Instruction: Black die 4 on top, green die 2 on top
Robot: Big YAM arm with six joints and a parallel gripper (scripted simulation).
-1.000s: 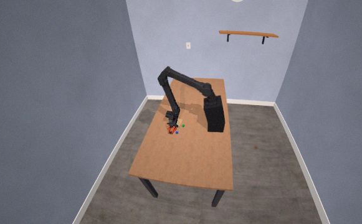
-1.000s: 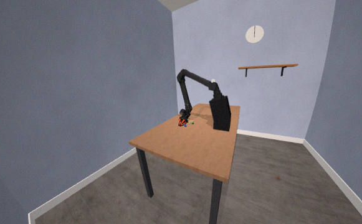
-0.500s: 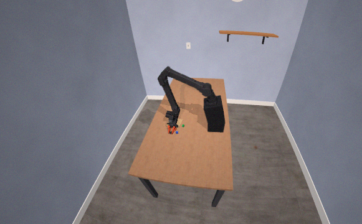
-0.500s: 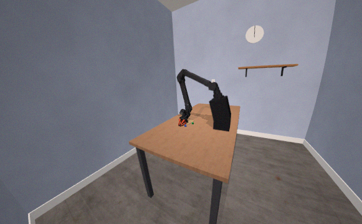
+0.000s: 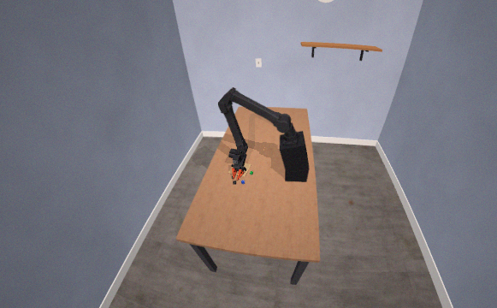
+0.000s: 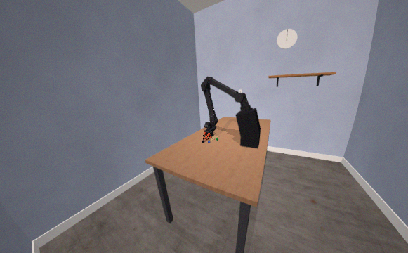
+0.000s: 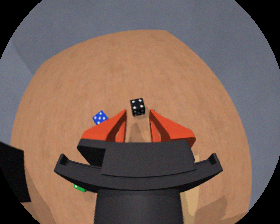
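Now: the black die 2 cm to the left of my hand and 2 cm below it. Round my hand: green die: 10 cm to the right, 8 cm behind, 2 cm below; blue die: 6 cm behind, 2 cm below; tan mat: 13 cm to the right, 2 cm below, 2 cm ahead.
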